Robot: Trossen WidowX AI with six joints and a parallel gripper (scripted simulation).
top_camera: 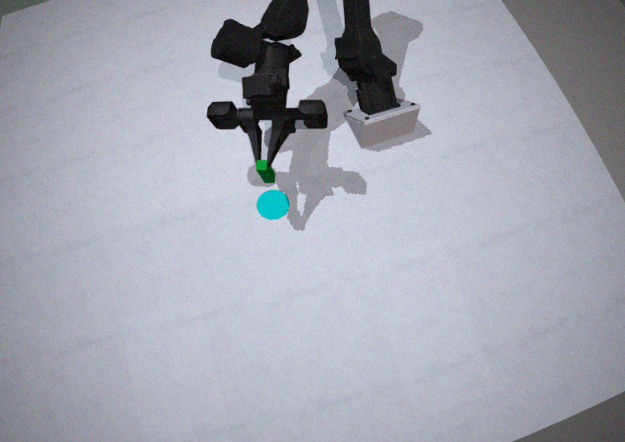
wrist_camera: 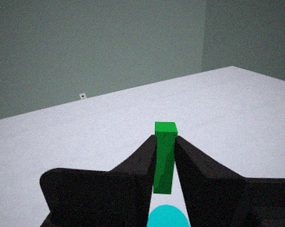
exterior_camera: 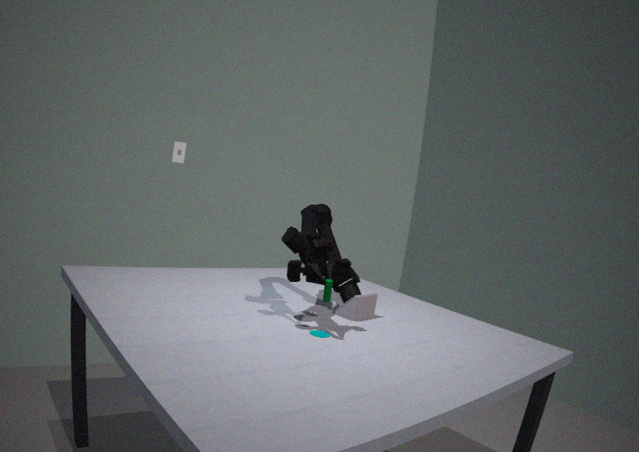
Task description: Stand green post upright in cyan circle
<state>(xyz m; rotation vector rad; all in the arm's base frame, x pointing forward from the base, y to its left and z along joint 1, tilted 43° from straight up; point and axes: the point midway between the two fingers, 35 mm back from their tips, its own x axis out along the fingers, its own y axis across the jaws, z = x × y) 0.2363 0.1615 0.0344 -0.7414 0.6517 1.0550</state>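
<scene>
The cyan circle is 16 cm below my gripper tip, 1 cm to the right of it and 1 cm behind it. Round my gripper tip: green post 2 cm below.
</scene>
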